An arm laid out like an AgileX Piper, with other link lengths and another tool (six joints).
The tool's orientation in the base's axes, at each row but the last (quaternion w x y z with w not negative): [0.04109 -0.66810 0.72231 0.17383]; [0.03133 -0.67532 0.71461 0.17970]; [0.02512 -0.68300 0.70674 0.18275]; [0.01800 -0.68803 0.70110 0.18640]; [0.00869 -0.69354 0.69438 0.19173]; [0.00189 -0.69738 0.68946 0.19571]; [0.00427 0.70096 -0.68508 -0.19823]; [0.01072 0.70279 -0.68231 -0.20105]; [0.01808 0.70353 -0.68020 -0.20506]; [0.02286 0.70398 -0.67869 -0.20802]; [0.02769 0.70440 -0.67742 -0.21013]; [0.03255 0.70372 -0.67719 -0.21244]
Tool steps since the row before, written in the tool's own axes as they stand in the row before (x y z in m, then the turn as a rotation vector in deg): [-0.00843 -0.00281 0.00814 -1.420 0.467 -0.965]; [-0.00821 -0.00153 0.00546 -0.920 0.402 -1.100]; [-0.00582 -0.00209 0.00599 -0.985 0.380 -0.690]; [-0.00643 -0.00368 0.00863 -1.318 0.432 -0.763]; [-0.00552 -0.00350 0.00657 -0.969 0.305 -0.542]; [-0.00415 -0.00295 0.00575 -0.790 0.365 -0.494]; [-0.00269 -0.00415 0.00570 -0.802 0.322 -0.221]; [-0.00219 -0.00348 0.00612 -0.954 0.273 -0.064]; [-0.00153 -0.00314 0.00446 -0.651 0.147 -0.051]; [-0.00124 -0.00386 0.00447 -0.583 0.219 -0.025]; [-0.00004 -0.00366 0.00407 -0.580 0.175 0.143]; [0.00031 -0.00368 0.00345 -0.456 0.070 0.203]
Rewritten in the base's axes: [0.00222 0.01038 -0.00571 -0.143 1.077 1.409]; [0.00112 0.00943 -0.00306 -0.096 0.558 1.378]; [0.00114 0.00732 -0.00439 -0.158 0.740 1.009]; [0.00192 0.00869 -0.00708 -0.174 1.037 1.183]; [0.00192 0.00725 -0.00544 -0.121 0.768 0.849]; [0.00140 0.00570 -0.00495 -0.196 0.606 0.771]; [0.00241 0.00436 -0.00567 -0.232 0.693 0.511]; [0.00153 0.00394 -0.00604 -0.230 0.884 0.393]; [0.00160 0.00284 -0.00463 -0.117 0.604 0.263]; [0.00221 0.00261 -0.00497 -0.195 0.539 0.244]; [0.00209 0.00133 -0.00488 -0.209 0.581 0.076]; [0.00227 0.00083 -0.00444 -0.132 0.484 -0.045]
